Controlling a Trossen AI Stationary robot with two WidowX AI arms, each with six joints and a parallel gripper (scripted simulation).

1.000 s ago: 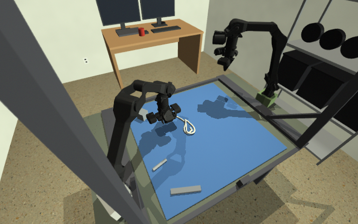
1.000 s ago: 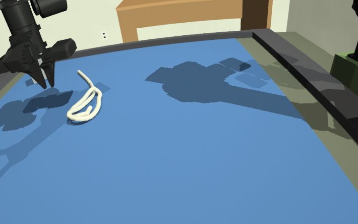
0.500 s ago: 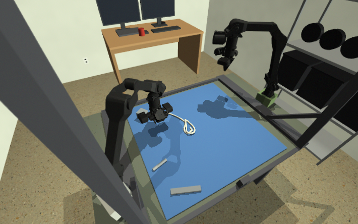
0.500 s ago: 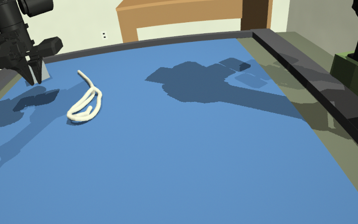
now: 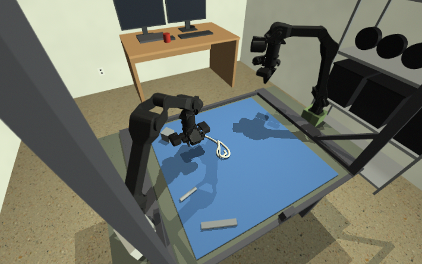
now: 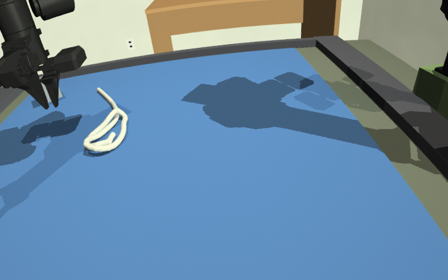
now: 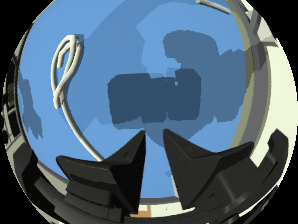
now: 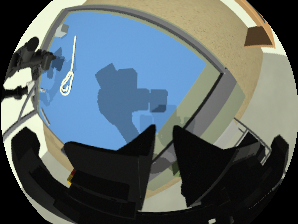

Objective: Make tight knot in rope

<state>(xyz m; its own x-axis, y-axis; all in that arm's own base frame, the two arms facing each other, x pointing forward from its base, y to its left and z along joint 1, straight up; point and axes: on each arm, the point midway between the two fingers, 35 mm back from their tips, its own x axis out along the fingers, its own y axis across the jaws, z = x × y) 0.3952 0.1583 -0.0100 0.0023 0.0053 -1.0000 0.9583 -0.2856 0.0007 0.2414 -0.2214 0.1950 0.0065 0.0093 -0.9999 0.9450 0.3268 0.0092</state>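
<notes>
My left gripper is now 130 mm past the blue mat, 170 mm to the left of it and 70 mm above it. Round my left hand: grey bar (360 mm behind, 110 mm to the left, 60 mm below); then grey cube (140 mm ahead, 50 mm to the left, 40 mm below).
</notes>
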